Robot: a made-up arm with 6 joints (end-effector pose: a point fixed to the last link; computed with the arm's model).
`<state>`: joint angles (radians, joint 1 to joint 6).
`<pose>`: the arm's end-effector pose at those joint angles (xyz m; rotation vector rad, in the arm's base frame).
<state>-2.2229 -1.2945 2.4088 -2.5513 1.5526 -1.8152</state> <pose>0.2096 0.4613 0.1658 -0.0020 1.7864 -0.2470</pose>
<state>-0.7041 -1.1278 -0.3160 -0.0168 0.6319 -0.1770</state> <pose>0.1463 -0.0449 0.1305 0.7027 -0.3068 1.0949</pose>
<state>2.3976 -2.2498 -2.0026 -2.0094 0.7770 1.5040</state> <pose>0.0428 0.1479 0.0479 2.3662 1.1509 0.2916</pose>
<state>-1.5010 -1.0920 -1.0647 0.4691 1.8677 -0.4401</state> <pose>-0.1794 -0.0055 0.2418 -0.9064 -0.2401 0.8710</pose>
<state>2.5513 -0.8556 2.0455 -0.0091 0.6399 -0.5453</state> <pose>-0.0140 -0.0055 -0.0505 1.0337 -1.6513 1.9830</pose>
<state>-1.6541 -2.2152 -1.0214 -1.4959 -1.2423 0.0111</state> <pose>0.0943 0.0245 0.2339 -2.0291 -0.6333 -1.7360</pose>
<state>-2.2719 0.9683 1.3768 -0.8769 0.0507 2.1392</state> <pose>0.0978 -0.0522 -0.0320 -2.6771 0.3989 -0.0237</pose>
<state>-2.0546 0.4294 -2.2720 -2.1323 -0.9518 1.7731</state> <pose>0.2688 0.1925 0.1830 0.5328 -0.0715 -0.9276</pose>
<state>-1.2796 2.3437 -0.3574 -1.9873 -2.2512 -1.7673</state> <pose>0.4653 -0.0464 0.3048 2.7386 1.4426 0.1156</pose>
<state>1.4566 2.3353 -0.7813 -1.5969 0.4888 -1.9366</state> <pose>0.1987 0.2846 -0.0688 1.6184 2.4256 0.5211</pose>
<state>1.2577 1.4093 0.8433 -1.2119 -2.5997 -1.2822</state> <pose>0.2931 0.0974 -0.2745 -1.5305 -1.7530 0.9960</pose>
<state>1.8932 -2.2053 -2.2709 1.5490 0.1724 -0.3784</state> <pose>-0.2329 0.1143 0.0172 -0.2723 -0.1530 -0.1976</pose>
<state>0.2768 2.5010 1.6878 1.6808 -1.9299 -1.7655</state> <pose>-0.2933 0.5533 -0.0924 1.2956 -1.7369 0.5247</pose>
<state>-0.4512 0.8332 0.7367 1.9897 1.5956 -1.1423</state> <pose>0.4393 0.2667 0.1053 -0.1290 0.7813 -1.8757</pose>
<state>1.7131 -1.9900 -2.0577 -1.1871 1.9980 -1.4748</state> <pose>0.1839 -0.1084 -0.3015 -0.9196 0.5347 -2.2178</pose>
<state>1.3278 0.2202 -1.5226 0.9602 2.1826 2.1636</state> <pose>0.3281 0.3718 -0.1950 -2.1427 -0.6474 0.1928</pose>
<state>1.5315 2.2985 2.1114 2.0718 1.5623 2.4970</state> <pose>-0.1925 0.6228 -0.1485 -0.3183 0.9874 0.7789</pose>
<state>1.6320 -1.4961 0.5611 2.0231 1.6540 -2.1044</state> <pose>0.1037 0.0041 -0.3953 -1.8411 -1.8536 0.7487</pose>
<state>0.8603 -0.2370 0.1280 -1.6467 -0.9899 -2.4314</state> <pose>-0.1169 0.3952 -0.1757 0.1713 -0.9456 0.6619</pose>
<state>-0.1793 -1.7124 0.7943 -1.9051 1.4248 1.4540</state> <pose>0.2775 0.2552 -0.0638 2.2508 1.3931 1.1135</pose>
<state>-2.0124 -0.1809 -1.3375 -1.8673 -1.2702 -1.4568</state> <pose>0.0788 0.2464 -0.0445 -0.1838 1.9106 -2.2435</pose>
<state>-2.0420 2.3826 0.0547 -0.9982 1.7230 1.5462</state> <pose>-0.1696 0.2229 0.2446 0.7085 0.0814 -2.8204</pose>
